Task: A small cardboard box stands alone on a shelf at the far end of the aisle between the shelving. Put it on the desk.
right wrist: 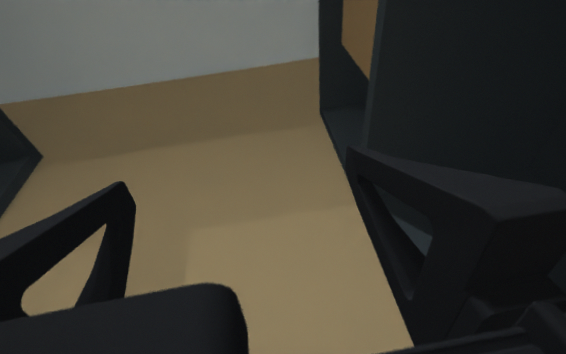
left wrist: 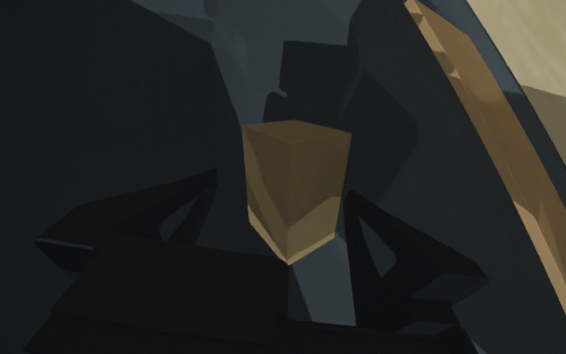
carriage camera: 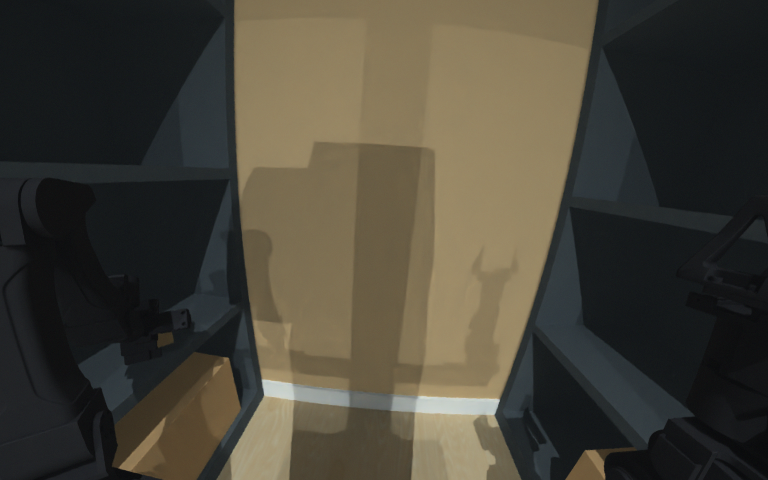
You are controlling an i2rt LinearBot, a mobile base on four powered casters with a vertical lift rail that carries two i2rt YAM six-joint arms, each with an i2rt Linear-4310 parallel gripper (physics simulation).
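Places are measured from the left arm's base along level axes (x ahead, y left, z up), in millimetres.
Pixels of known places: left gripper, fingertip midpoint: (left wrist: 282, 187); right gripper, fingertip midpoint: (right wrist: 241, 174).
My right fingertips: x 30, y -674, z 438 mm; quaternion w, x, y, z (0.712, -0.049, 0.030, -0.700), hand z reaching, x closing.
Observation:
Ahead of a thing's pixels: the offset from my right fingertips to its top centre. "spot": to the spot under its first point. Level surfaces: height alone.
The small cardboard box {287 mm ahead, 928 mm left, 424 mm down} (carriage camera: 164, 339) (left wrist: 315, 175) stands upright on a shelf board {474 mm down} (carriage camera: 212, 308) (left wrist: 325, 290) of the left shelving, one vertical edge towards the left wrist camera. My left gripper (carriage camera: 161, 332) (left wrist: 282, 187) is open at the box. In the left wrist view the box shows between its two fingertips, with the right-hand fingertip close beside the box's right face; contact cannot be told. Part of the box is hidden by the gripper in the carriage view. My right gripper (right wrist: 241, 174) is open and empty, over in the right part of the carriage view. The desk does not show.
A large cardboard box {232 mm ahead, 996 mm left, 662 mm down} (carriage camera: 198, 418) (left wrist: 500, 110) lies on the level below the small one. Another box {spot: 194 mm ahead, 256 mm right, 702 mm down} (carriage camera: 583, 466) shows low at the right. Dark shelving uprights (carriage camera: 231, 169) (carriage camera: 566, 215) flank the aisle, which ends at a tan wall (carriage camera: 492, 141) with a white baseboard (carriage camera: 368, 399).

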